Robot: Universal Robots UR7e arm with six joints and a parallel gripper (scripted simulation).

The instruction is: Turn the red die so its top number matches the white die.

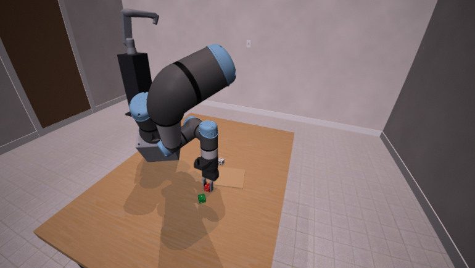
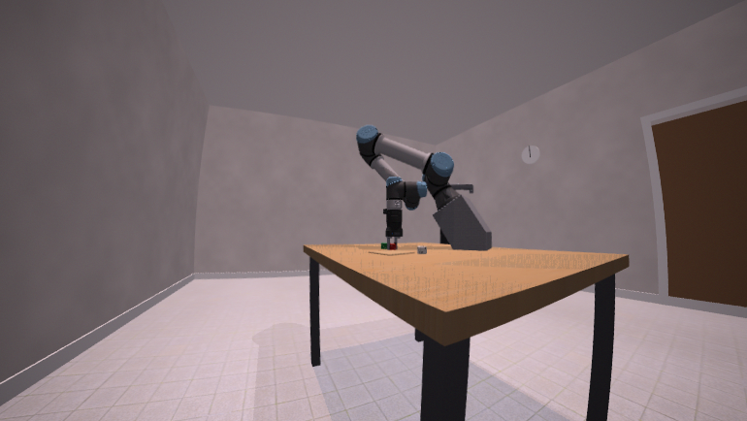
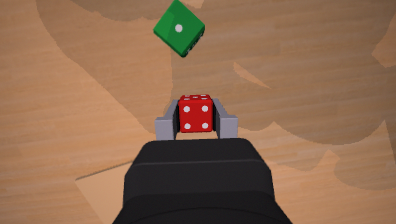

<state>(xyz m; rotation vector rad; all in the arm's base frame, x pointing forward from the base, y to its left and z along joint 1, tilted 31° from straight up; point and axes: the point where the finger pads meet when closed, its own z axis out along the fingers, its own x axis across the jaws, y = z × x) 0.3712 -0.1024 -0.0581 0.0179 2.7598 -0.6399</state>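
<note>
Now: the red die right at my hand. From my hand the other things lie so: white die (3 cm behind, 21 cm to the left); green die (1 cm ahead, 7 cm to the right); tan mat (7 cm ahead, 12 cm to the left, 2 cm below).
</note>
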